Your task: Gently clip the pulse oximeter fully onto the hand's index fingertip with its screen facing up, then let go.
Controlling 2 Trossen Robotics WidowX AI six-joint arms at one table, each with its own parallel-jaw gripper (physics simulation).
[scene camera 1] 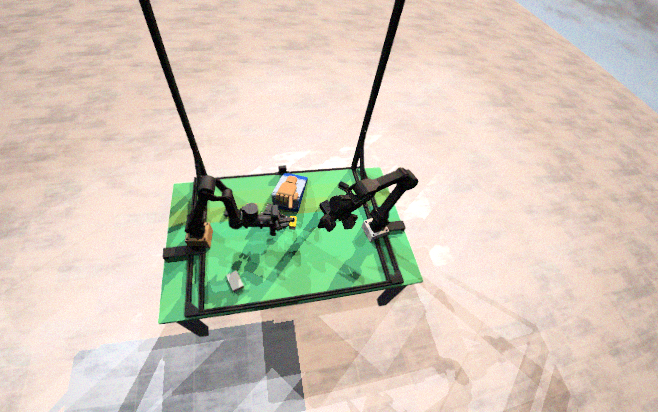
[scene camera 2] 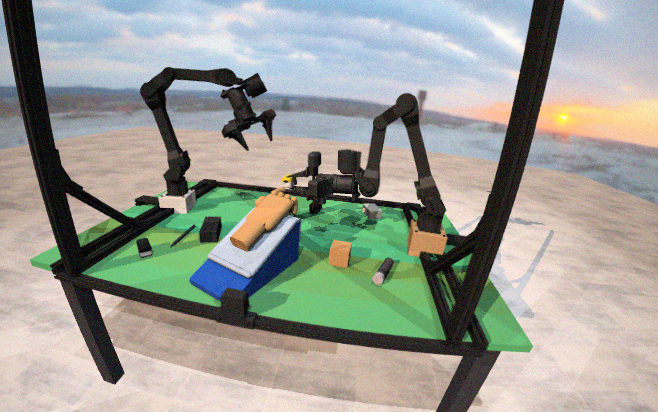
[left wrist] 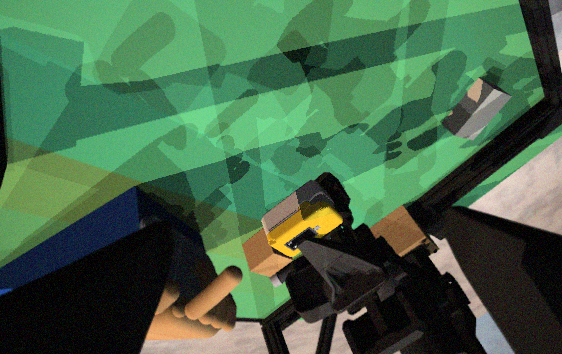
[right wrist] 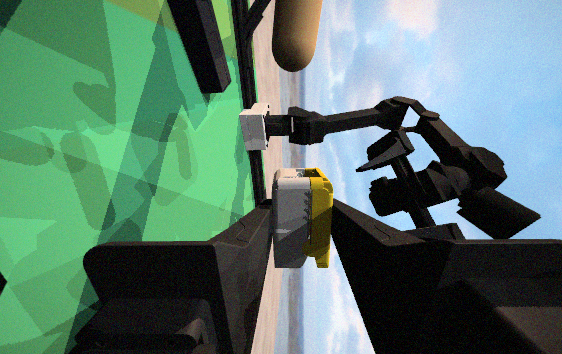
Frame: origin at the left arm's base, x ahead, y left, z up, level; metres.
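Where they show: left gripper, fingertip midpoint: (scene camera 2: 260, 145) (left wrist: 309, 227) (right wrist: 371, 201); right gripper, fingertip midpoint: (scene camera 1: 292, 221) (scene camera 2: 288, 181) (left wrist: 293, 224) (right wrist: 300, 205); left arm's base, origin of the base link: (scene camera 1: 376, 225) (scene camera 2: 177, 193) (right wrist: 267, 125); right arm's base, origin of the base link: (scene camera 1: 197, 231) (scene camera 2: 428, 228) (left wrist: 411, 258).
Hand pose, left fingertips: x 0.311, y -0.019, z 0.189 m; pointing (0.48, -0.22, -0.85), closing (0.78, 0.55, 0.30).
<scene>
Each offset is from my left fingertips to the top centre of the thing. "spot": to the spot under its first point.
The pulse oximeter {dx +0.106, dy -0.090, dz -0.074 m} (scene camera 1: 293, 221) (scene camera 2: 287, 179) (left wrist: 302, 230) (right wrist: 320, 215), yellow above and grey below, is level, with the dark screen on its upward yellow face. My right gripper (scene camera 1: 291, 222) (right wrist: 300, 205) is shut on it, one finger above and one below, and holds it above the table. The tan hand (scene camera 1: 287, 190) (scene camera 2: 272, 212) rests palm-down or palm-up, I cannot tell which. Its index finger (scene camera 1: 290, 201) (left wrist: 215, 292) (right wrist: 297, 35) sticks out, and a gap separates its tip from the oximeter. My left gripper (scene camera 1: 338, 225) (scene camera 2: 259, 144) is open and empty, raised high, away from both.
The hand lies on a blue wedge {spot: dx +0.086, dy -0.382, dz -0.205 m} (scene camera 2: 275, 262) with a white pad {spot: dx -0.007, dy -0.412, dz -0.190 m} (scene camera 2: 232, 262). An orange cube {dx +0.253, dy -0.305, dz -0.198 m} (scene camera 2: 340, 254), a dark cylinder {dx +0.359, dy -0.365, dz -0.220 m} (scene camera 2: 383, 271), a grey block {dx +0.425, dy +0.035, dz -0.218 m} (scene camera 1: 235, 281) (scene camera 2: 371, 211), a black box {dx -0.129, dy -0.173, dz -0.212 m} (scene camera 2: 210, 229), a pen {dx -0.209, dy -0.200, dz -0.238 m} (scene camera 2: 183, 236) and a small black item {dx -0.279, dy -0.301, dz -0.215 m} (scene camera 2: 144, 247) lie on the table.
</scene>
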